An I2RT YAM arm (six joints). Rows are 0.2 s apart.
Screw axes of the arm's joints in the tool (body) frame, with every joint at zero. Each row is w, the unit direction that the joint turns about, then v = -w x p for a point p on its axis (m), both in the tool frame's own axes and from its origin. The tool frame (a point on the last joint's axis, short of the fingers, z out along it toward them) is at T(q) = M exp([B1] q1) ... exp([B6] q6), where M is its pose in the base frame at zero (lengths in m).
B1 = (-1, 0, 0, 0, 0.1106, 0)
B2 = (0, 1, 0, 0.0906, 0, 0.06)
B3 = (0, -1, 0, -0.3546, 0, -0.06)
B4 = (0, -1, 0, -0.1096, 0, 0)
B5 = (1, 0, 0, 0, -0.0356, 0)
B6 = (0, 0, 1, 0, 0, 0)
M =
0 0 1 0.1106
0 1 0 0
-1 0 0 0.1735
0 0 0 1
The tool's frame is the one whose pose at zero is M.
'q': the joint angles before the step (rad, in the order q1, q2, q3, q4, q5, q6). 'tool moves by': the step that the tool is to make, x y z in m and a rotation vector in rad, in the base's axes. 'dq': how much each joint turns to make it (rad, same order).
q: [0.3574 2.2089 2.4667 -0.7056 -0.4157 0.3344]
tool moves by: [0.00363 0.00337 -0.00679 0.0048 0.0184 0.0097]
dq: [0.0031 0.0184 0.0062 -0.0001 -0.0108 0.0076]
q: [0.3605 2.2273 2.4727 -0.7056 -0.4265 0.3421]
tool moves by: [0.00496 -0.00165 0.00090 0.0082 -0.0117 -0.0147]
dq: [-0.0061 0.0229 0.0367 0.0032 0.0061 0.0076]
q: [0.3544 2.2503 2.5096 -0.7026 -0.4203 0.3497]
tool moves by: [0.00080 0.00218 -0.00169 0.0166 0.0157 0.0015]
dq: [0.0030 0.0063 0.0032 0.0030 -0.0077 0.0216]
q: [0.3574 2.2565 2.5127 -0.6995 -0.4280 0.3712]
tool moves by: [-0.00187 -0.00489 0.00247 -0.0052 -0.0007 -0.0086]
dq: [-0.0076 -0.0168 -0.0168 -0.0031 0.0031 -0.0046]
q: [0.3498 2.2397 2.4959 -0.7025 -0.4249 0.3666]
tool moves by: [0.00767 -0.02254 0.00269 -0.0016 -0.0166 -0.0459]
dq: [-0.0474 -0.0033 0.0012 0.0076 0.0015 -0.0075]
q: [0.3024 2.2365 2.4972 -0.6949 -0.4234 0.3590]
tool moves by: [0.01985 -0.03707 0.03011 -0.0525 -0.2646 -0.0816]
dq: [-0.0783 0.0827 0.1993 0.0781 0.0430 -0.1209]
